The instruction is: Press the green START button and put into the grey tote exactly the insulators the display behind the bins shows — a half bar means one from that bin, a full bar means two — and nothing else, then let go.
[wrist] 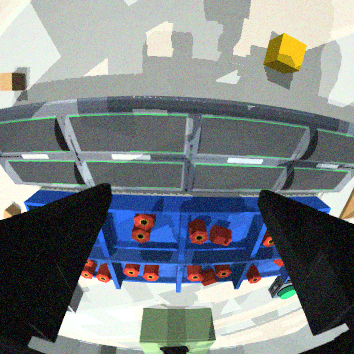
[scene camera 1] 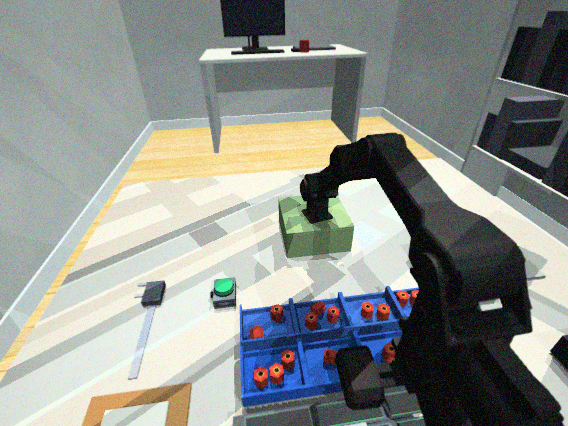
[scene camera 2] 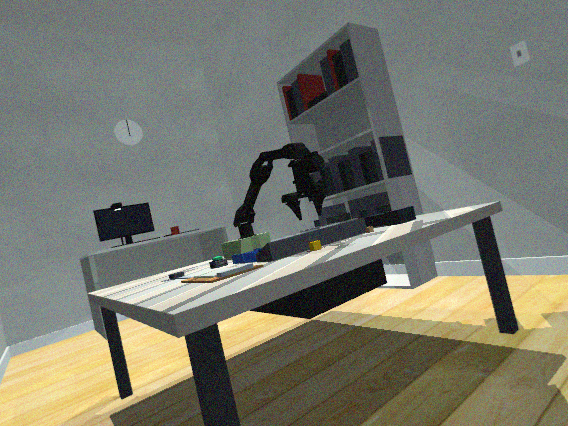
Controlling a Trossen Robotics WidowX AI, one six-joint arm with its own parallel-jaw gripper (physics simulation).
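Places are measured from the arm's base along level axes (x ahead, y left, z up), in millimetres.
Pixels of known places: gripper, fingertip midpoint: (wrist: 187, 194) (scene camera 1: 402, 398) (scene camera 2: 310, 217); arm's base, origin of the base link: (wrist: 174, 348) (scene camera 1: 317, 214) (scene camera 2: 247, 237).
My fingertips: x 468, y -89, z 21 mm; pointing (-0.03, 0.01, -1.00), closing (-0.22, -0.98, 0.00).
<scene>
For each thing: its top centre in the pictures, then the offset to it from my fingertips. "*": a spot on its surface instead.
- display, surface spot: (wrist: 192, 145) * 57 mm down, 12 mm ahead, 11 mm right
- green START button, middle of its top: (scene camera 1: 223, 284) (wrist: 288, 295) (scene camera 2: 216, 256) 64 mm down, 352 mm back, 190 mm right
- tote, middle of its top: (wrist: 36, 291) (scene camera 2: 319, 226) 51 mm down, 224 mm back, 337 mm left
- caliper, middle of its top: (scene camera 1: 138, 318) (scene camera 2: 178, 273) 85 mm down, 340 mm back, 372 mm right
- wooden frame, surface spot: (scene camera 1: 182, 405) * 99 mm down, 144 mm back, 299 mm right
- yellow cube, middle of its top: (wrist: 291, 51) (scene camera 2: 314, 241) 77 mm down, 87 mm ahead, 121 mm right
- brown block, middle of its top: (wrist: 5, 81) 84 mm down, 123 mm ahead, 182 mm left
My gripper (scene camera 2: 310, 216) (wrist: 187, 194) is open and empty, high above the bins and display. The arm hides part of the bins in scene camera 1. Red insulators (scene camera 1: 287, 359) (wrist: 144, 221) stand or lie in the compartments of the blue bins (scene camera 1: 295, 397) (scene camera 2: 245, 257) (wrist: 150, 202). The display (scene camera 2: 315, 237) (wrist: 192, 145) shows dark panels with thin green outlines; no filled bars are visible. The green START button (scene camera 1: 223, 287) (scene camera 2: 218, 259) (wrist: 287, 291) stands beside the bins, untouched by the gripper. A grey sliver, perhaps the tote (wrist: 76, 299), shows beside a finger; its inside is hidden.
A green block (scene camera 1: 320, 245) (scene camera 2: 245, 244) (wrist: 175, 325) stands under the arm's base. A caliper (scene camera 1: 143, 340) and a wooden frame (scene camera 1: 182, 405) lie near the button. A yellow cube (scene camera 2: 315, 245) (wrist: 285, 52) and a brown block (wrist: 11, 81) lie on the display's other side.
</scene>
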